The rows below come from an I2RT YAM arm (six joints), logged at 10 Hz.
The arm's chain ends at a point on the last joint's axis. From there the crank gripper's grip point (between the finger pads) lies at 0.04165 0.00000 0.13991 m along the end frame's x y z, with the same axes.
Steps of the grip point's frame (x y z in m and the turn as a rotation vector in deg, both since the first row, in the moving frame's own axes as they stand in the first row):
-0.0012, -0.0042, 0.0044, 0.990, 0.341, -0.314
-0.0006, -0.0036, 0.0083, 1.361, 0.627, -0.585
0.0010, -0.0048, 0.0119, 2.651, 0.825, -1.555
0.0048, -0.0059, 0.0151, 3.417, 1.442, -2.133
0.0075, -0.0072, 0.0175, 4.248, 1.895, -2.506
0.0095, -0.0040, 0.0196, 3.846, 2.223, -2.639
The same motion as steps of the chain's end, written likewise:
-0.0020, -0.0016, 0.0047, 0.990, 0.341, -0.314
-0.0021, 0.0002, 0.0088, 1.361, 0.627, -0.585
-0.0009, 0.0028, 0.0127, 2.651, 0.825, -1.555
0.0015, 0.0040, 0.0165, 3.417, 1.442, -2.133
0.0032, 0.0050, 0.0194, 4.248, 1.895, -2.506
0.0044, 0.0074, 0.0217, 3.846, 2.223, -2.639

